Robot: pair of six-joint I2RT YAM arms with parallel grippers.
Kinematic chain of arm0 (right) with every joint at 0, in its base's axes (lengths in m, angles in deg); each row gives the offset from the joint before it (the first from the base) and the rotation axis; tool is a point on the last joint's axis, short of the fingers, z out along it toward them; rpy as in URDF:
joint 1: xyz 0 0 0.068 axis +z
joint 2: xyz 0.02 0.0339 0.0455 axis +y
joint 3: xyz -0.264 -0.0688 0 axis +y
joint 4: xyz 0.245 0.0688 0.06 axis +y
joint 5: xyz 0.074 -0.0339 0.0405 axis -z
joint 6: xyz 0.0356 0 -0.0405 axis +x
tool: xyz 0 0 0 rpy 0 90 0
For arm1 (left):
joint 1: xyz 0 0 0.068 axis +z
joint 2: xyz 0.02 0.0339 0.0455 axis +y
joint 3: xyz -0.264 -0.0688 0 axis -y
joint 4: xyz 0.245 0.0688 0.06 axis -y
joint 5: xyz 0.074 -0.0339 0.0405 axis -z
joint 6: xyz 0.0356 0 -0.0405 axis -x
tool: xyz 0 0 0 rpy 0 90 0
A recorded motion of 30 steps. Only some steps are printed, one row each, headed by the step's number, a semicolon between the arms.
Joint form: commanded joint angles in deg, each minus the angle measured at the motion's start. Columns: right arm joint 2, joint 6, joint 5, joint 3, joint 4, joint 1; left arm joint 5, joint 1, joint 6, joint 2, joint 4, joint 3.
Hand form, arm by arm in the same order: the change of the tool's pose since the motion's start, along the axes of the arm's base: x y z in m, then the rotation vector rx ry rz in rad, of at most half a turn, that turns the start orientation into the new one. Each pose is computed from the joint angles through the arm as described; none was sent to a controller.
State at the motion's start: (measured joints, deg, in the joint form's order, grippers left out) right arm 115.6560 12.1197 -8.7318 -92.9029 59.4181 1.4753; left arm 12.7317 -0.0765 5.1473 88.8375 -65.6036 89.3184
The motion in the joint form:
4: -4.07 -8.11 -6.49 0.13 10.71 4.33; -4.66 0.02 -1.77 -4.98 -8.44 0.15
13: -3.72 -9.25 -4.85 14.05 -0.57 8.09; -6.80 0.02 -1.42 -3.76 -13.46 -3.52
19: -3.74 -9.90 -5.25 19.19 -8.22 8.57; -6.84 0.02 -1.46 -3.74 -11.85 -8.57
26: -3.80 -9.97 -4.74 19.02 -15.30 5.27; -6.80 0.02 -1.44 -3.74 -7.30 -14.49
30: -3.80 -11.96 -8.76 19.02 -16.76 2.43; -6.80 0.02 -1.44 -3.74 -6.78 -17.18
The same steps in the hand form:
4: -0.0305 0.0311 0.0246 0.0963 0.0949 0.2224; -0.0350 0.0030 0.0172 0.0868 0.0521 0.0045
13: -0.0513 0.0512 -0.0375 0.0627 0.1457 0.3036; -0.0412 0.0043 -0.0084 0.1209 0.2263 0.0143
19: -0.0556 0.0537 -0.0584 0.0693 0.0995 0.3252; -0.0430 0.0043 -0.0314 0.1223 0.2865 0.0102
26: -0.0383 0.0352 -0.0564 0.0608 -0.0307 0.2724; -0.0426 0.0043 -0.0576 0.1218 0.3104 0.0089
30: -0.0337 0.0199 -0.0553 0.1237 -0.0685 0.2664; -0.0463 0.0043 -0.0698 0.1221 0.3483 0.0066

